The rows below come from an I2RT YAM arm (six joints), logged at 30 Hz.
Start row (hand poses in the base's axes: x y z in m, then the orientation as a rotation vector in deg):
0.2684 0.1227 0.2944 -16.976 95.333 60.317
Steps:
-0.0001 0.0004 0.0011 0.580 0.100 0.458
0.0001 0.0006 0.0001 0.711 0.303 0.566
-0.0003 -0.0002 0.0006 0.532 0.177 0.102
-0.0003 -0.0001 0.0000 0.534 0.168 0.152
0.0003 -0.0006 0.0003 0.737 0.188 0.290
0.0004 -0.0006 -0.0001 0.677 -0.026 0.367
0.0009 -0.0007 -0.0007 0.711 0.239 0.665
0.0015 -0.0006 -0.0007 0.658 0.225 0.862
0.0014 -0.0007 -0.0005 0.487 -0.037 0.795
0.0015 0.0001 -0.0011 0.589 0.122 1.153
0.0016 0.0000 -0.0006 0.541 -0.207 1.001
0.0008 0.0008 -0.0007 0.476 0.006 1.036
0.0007 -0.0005 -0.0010 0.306 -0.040 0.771
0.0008 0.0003 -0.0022 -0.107 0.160 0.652
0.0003 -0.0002 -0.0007 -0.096 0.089 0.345
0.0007 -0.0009 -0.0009 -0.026 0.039 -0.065
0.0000 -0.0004 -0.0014 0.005 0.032 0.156
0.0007 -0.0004 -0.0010 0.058 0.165 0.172
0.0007 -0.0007 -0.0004 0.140 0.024 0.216
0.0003 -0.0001 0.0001 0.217 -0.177 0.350
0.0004 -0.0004 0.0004 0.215 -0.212 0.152
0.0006 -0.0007 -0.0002 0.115 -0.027 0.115
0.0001 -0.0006 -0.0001 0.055 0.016 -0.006
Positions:
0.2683 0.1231 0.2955 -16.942 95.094 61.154
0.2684 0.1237 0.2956 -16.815 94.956 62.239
0.2681 0.1235 0.2962 -16.469 94.801 62.795
0.2678 0.1234 0.2962 -16.168 94.636 63.386
0.2681 0.1228 0.2965 -15.843 94.368 64.248
0.2685 0.1222 0.2964 -15.732 93.946 65.053
0.2694 0.1215 0.2957 -15.712 93.740 66.189
0.2709 0.1209 0.2950 -15.899 93.554 67.427
0.2723 0.1202 0.2945 -16.282 93.239 68.398
0.2738 0.1203 0.2934 -16.814 93.001 69.768
0.2754 0.1203 0.2928 -17.435 92.497 70.877
0.2762 0.1211 0.2921 -18.004 92.211 72.031
0.2769 0.1206 0.2911 -18.484 91.988 72.837
0.2777 0.1209 0.2889 -19.005 92.210 73.305
0.2780 0.1207 0.2882 -19.303 92.358 73.524
0.2787 0.1198 0.2873 -19.241 92.408 73.469
0.2787 0.1194 0.2859 -19.351 92.434 73.602
0.2794 0.1190 0.2849 -19.363 92.536 73.835
0.2801 0.1183 0.2845 -19.445 92.463 74.114
0.2804 0.1182 0.2846 -19.714 92.169 74.481
0.2808 0.1178 0.2850 -19.837 91.843 74.683
0.2814 0.1171 0.2848 -19.879 91.741 74.848
0.2815 0.1165 0.2847 -19.830 91.716 74.891

